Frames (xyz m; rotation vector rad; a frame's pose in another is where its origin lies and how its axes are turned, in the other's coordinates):
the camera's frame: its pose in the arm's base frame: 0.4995 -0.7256 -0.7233 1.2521 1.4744 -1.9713
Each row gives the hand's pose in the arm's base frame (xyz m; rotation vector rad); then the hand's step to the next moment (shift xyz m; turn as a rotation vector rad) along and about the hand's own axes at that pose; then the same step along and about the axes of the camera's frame.
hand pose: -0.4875 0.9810 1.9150 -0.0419 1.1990 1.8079
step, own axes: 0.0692 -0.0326 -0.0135 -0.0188 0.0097 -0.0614
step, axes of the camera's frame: 0.0716 0.0050 -0.0296 0.0135 0.0148 0.0618
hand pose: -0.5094 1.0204 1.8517 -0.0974 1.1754 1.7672
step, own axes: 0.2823 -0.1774 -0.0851 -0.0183 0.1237 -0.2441
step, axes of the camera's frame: 0.3108 0.0885 -0.1183 0.0880 -0.0368 0.2571
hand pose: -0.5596 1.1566 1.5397 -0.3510 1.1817 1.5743
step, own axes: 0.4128 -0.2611 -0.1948 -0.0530 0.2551 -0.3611
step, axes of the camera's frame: 0.4383 0.2794 -0.0800 0.1111 -0.1207 0.4140
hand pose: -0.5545 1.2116 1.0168 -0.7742 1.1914 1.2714
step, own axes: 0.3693 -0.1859 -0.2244 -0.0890 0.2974 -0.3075
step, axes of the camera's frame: 0.2884 0.3662 0.0633 0.0883 -0.1882 0.3843
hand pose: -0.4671 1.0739 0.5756 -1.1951 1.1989 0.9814
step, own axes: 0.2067 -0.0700 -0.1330 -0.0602 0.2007 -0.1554
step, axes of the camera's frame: 0.0846 0.2222 0.0937 0.0671 -0.1402 0.2095
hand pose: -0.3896 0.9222 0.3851 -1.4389 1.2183 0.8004
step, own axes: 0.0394 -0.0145 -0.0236 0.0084 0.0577 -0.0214
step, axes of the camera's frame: 0.0040 0.0436 0.0202 0.0415 -0.0225 0.0404
